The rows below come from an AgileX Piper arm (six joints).
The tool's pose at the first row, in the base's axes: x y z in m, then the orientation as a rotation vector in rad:
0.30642 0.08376 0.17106 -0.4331 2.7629 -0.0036
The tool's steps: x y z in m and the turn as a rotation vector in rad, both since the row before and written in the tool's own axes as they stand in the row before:
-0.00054 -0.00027 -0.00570 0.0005 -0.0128 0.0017
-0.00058 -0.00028 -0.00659 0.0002 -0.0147 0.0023
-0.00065 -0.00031 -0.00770 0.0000 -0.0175 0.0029
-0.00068 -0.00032 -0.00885 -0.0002 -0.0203 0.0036
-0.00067 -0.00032 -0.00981 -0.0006 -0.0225 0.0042
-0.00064 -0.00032 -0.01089 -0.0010 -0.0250 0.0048
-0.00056 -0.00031 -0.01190 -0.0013 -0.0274 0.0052
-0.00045 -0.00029 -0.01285 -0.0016 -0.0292 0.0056
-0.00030 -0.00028 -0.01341 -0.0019 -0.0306 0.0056
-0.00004 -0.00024 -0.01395 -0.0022 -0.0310 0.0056
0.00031 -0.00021 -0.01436 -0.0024 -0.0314 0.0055
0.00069 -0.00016 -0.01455 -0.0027 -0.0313 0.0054
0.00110 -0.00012 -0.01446 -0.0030 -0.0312 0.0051
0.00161 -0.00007 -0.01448 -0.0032 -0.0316 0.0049
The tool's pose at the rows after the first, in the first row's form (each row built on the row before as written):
0.30508 0.08338 0.17662 -0.4292 2.7506 -0.0011
0.30340 0.08293 0.18301 -0.4243 2.7366 0.0023
0.30130 0.08238 0.19043 -0.4184 2.7200 0.0067
0.29868 0.08172 0.19889 -0.4113 2.7008 0.0121
0.29551 0.08093 0.20817 -0.4033 2.6796 0.0186
0.29167 0.07998 0.21834 -0.3944 2.6561 0.0262
0.28708 0.07885 0.22928 -0.3849 2.6303 0.0347
0.28168 0.07751 0.24088 -0.3748 2.6027 0.0439
0.27557 0.07597 0.25272 -0.3647 2.5737 0.0536
0.26862 0.07421 0.26469 -0.3548 2.5443 0.0636
0.26082 0.07221 0.27659 -0.3451 2.5144 0.0737
0.25226 0.07001 0.28817 -0.3357 2.4846 0.0840
0.24308 0.06764 0.29915 -0.3269 2.4548 0.0944
0.23318 0.06508 0.30953 -0.3185 2.4245 0.1048

